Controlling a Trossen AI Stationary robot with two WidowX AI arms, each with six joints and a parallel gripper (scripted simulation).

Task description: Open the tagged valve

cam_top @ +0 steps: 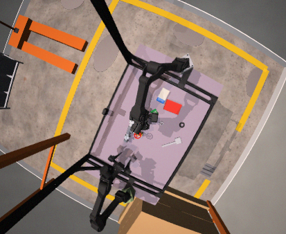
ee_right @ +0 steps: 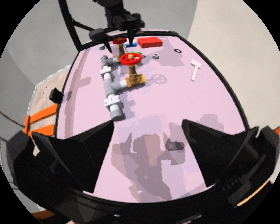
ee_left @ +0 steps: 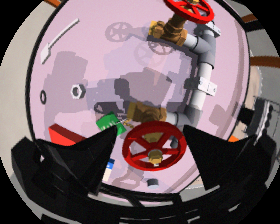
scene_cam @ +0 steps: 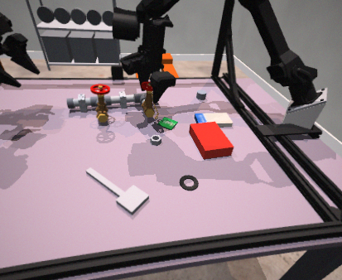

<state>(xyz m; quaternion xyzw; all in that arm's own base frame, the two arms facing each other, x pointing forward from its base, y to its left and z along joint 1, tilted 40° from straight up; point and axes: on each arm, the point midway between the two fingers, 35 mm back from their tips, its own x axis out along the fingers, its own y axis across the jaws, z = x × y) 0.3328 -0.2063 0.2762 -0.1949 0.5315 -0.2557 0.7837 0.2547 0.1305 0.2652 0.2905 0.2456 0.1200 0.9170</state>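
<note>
Right now the green tag is 10 cm below my left hand, 6 cm ahead of it and 4 cm to the left of it. Also, from my left hand: red block: 17 cm ahead, 14 cm to the left, 9 cm below; then grey nut: 15 cm ahead, 9 cm below, 1 cm to the right; then flat grey wrench: 30 cm ahead, 12 cm to the right, 10 cm below.
</note>
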